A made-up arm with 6 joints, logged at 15 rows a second.
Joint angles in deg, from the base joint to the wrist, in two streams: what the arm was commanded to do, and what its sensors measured. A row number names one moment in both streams.
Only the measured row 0 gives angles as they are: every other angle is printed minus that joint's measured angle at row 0.
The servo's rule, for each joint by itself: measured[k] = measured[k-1] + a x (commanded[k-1-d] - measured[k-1]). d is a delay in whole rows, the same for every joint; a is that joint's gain. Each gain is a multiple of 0.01, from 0.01 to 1. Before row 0 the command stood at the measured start. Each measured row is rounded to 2 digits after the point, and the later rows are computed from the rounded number. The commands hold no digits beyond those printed.
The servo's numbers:
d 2
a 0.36 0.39 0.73 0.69 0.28 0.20
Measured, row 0:
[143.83 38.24 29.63 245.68 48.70 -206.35]
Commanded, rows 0 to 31:
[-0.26 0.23 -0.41 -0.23 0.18 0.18]
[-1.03 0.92 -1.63 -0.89 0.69 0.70]
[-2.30 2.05 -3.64 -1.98 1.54 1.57]
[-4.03 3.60 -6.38 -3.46 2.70 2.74]
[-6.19 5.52 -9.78 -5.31 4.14 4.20]
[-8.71 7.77 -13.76 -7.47 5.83 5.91]
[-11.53 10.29 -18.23 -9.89 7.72 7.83]
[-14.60 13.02 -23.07 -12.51 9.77 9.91]
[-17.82 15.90 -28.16 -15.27 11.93 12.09]
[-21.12 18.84 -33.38 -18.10 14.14 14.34]
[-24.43 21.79 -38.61 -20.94 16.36 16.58]
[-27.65 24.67 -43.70 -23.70 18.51 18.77]
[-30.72 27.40 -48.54 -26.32 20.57 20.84]
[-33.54 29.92 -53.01 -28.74 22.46 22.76]
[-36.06 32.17 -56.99 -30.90 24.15 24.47]
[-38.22 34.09 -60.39 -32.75 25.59 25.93]
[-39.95 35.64 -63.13 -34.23 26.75 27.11]
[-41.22 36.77 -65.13 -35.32 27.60 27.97]
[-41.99 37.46 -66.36 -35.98 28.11 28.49]
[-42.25 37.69 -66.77 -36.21 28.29 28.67]
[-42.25 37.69 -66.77 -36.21 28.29 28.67]
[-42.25 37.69 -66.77 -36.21 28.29 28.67]
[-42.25 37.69 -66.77 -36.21 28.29 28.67]
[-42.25 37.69 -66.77 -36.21 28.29 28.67]
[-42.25 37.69 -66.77 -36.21 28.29 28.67]
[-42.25 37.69 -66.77 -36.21 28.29 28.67]
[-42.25 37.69 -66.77 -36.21 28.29 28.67]
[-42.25 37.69 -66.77 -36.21 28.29 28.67]
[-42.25 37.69 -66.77 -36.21 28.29 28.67]
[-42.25 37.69 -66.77 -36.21 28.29 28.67]
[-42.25 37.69 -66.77 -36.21 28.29 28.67]
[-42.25 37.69 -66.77 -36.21 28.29 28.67]
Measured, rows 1 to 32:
[0.00 0.00 0.00 0.00 0.00 0.00]
[0.00 0.00 0.00 0.00 0.00 0.00]
[-0.09 0.09 -0.30 -0.16 0.05 0.04]
[-0.43 0.41 -1.27 -0.66 0.23 0.17]
[-1.10 1.05 -3.00 -1.57 0.60 0.45]
[-2.15 2.04 -5.47 -2.87 1.19 0.91]
[-3.60 3.40 -8.62 -4.55 2.02 1.57]
[-5.44 5.10 -12.37 -6.56 3.09 2.44]
[-7.63 7.12 -16.65 -8.86 4.39 3.52]
[-10.14 9.42 -21.34 -11.38 5.90 4.80]
[-12.90 11.95 -26.32 -14.06 7.59 6.26]
[-15.86 14.64 -31.47 -16.85 9.42 7.88]
[-18.95 17.43 -36.68 -19.67 11.36 9.62]
[-22.08 20.25 -41.80 -22.45 13.36 11.45]
[-25.19 23.04 -46.72 -25.12 15.38 13.33]
[-28.20 25.72 -51.31 -27.62 17.36 15.22]
[-31.03 28.24 -55.46 -29.88 19.26 17.07]
[-33.62 30.52 -59.06 -31.86 21.03 18.84]
[-35.90 32.52 -62.03 -33.50 22.63 20.49]
[-37.82 34.18 -64.29 -34.76 24.02 21.99]
[-39.32 35.46 -65.80 -35.60 25.17 23.29]
[-40.37 36.33 -66.51 -36.02 26.04 24.37]
[-41.05 36.86 -66.70 -36.15 26.67 25.23]
[-41.48 37.18 -66.75 -36.19 27.12 25.92]
[-41.76 37.38 -66.76 -36.20 27.45 26.47]
[-41.94 37.50 -66.77 -36.21 27.69 26.91]
[-42.05 37.57 -66.77 -36.21 27.86 27.26]
[-42.12 37.62 -66.77 -36.21 27.98 27.54]
[-42.17 37.65 -66.77 -36.21 28.07 27.77]
[-42.20 37.67 -66.77 -36.21 28.13 27.95]
[-42.22 37.68 -66.77 -36.21 28.17 28.09]
[-42.23 37.68 -66.77 -36.21 28.20 28.21]

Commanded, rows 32 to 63:
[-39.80 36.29 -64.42 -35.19 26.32 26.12]
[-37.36 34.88 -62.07 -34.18 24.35 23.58]
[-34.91 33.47 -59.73 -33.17 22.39 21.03]
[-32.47 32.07 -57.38 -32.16 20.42 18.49]
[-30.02 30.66 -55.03 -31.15 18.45 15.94]
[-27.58 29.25 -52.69 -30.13 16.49 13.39]
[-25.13 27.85 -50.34 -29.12 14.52 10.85]
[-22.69 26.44 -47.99 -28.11 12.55 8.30]
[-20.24 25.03 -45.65 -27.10 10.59 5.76]
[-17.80 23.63 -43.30 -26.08 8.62 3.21]
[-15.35 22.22 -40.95 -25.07 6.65 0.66]
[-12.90 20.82 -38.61 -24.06 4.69 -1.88]
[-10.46 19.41 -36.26 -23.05 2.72 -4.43]
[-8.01 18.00 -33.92 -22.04 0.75 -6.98]
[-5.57 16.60 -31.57 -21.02 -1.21 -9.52]
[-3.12 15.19 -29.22 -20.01 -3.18 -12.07]
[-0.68 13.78 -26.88 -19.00 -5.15 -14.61]
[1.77 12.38 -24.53 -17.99 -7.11 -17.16]
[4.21 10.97 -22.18 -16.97 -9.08 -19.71]
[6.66 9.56 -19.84 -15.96 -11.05 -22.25]
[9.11 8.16 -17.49 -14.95 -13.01 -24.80]
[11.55 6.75 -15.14 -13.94 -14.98 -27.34]
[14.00 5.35 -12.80 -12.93 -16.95 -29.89]
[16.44 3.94 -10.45 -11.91 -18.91 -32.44]
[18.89 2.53 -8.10 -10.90 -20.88 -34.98]
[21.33 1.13 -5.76 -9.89 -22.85 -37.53]
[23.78 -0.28 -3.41 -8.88 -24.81 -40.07]
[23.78 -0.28 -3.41 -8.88 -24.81 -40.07]
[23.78 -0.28 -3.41 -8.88 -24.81 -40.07]
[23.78 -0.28 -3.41 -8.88 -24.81 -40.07]
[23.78 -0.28 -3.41 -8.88 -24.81 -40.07]
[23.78 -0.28 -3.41 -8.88 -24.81 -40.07]
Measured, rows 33 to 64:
[-42.24 37.68 -66.77 -36.21 28.23 28.30]
[-42.24 37.68 -66.77 -36.21 28.25 28.37]
[-41.36 37.14 -65.05 -35.51 27.71 27.92]
[-39.92 36.26 -62.87 -34.59 26.77 27.05]
[-38.12 35.17 -60.58 -33.61 25.54 25.85]
[-36.09 33.96 -58.24 -32.61 24.11 24.38]
[-33.90 32.67 -55.90 -31.60 22.53 22.69]
[-31.62 31.34 -53.56 -30.59 20.84 20.83]
[-29.28 29.98 -51.21 -29.58 19.07 18.83]
[-26.91 28.60 -48.86 -28.57 17.24 16.72]
[-24.51 27.21 -46.52 -27.56 15.38 14.53]
[-22.09 25.81 -44.17 -26.54 13.49 12.27]
[-19.66 24.41 -41.82 -25.53 11.57 9.95]
[-17.23 23.01 -39.48 -24.52 9.64 7.58]
[-14.79 21.61 -37.13 -23.51 7.70 5.18]
[-12.35 20.20 -34.79 -22.50 5.75 2.75]
[-9.91 18.80 -32.44 -21.48 3.80 0.30]
[-7.47 17.39 -30.09 -20.47 1.85 -2.17]
[-5.03 15.98 -27.75 -19.46 -0.11 -4.66]
[-2.58 14.58 -25.40 -18.45 -2.07 -7.16]
[-0.14 13.17 -23.05 -17.43 -4.03 -9.67]
[2.31 11.76 -20.71 -16.42 -6.00 -12.19]
[4.76 10.36 -18.36 -15.41 -7.96 -14.71]
[7.20 8.95 -16.01 -14.40 -9.93 -17.24]
[9.65 7.55 -13.67 -13.39 -11.90 -19.77]
[12.09 6.14 -11.32 -12.37 -13.86 -22.30]
[14.54 4.73 -8.97 -11.36 -15.83 -24.84]
[16.98 3.33 -6.63 -10.35 -17.80 -27.38]
[19.43 1.92 -4.28 -9.34 -19.76 -29.92]
[21.00 1.06 -3.64 -9.02 -21.17 -31.95]
[22.00 0.54 -3.47 -8.92 -22.19 -33.57]
[22.64 0.22 -3.43 -8.89 -22.92 -34.87]

